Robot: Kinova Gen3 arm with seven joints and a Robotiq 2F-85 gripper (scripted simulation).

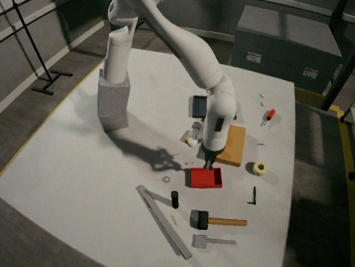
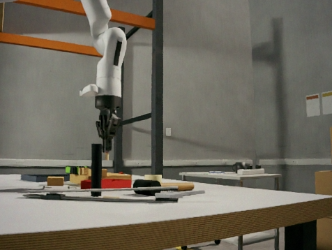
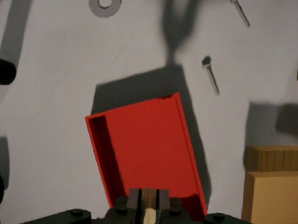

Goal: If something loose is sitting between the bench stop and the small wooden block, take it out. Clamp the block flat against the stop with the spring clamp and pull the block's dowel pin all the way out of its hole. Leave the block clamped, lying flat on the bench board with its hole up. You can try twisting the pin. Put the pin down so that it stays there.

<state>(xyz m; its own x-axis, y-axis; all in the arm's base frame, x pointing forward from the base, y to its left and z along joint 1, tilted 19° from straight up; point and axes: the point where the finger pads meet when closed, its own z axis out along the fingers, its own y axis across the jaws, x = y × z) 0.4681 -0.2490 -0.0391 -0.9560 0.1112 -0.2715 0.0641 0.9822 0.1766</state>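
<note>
Now: hand 110 mm above the red tray. Round my hand: pale wooden block: 180 mm to the left, 80 mm below, 10 mm ahead; wooden bench board: 190 mm to the left, 100 mm below, 60 mm ahead; dowel pin: 20 mm below.
</note>
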